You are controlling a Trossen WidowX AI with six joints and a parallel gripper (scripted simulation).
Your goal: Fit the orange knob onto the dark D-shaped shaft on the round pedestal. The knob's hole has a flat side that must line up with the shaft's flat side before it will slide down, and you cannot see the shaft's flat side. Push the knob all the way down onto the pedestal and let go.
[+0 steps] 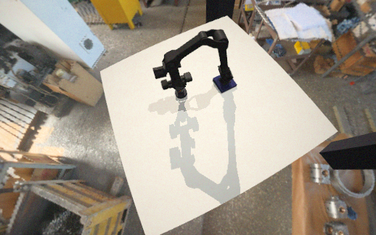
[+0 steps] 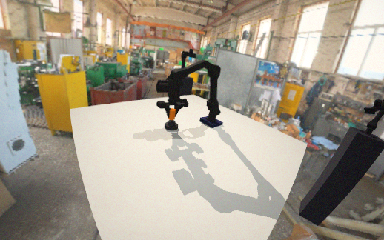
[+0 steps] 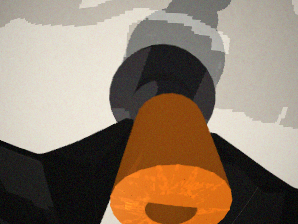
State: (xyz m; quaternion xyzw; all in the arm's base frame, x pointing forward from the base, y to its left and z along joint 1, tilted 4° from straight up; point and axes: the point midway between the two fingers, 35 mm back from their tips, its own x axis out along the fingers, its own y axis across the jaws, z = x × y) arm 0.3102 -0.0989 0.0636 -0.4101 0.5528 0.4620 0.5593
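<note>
The pedestal lies 4 cm below my gripper tip and 1 cm behind it. Round my gripper tip: orange knob 2 cm above.
</note>
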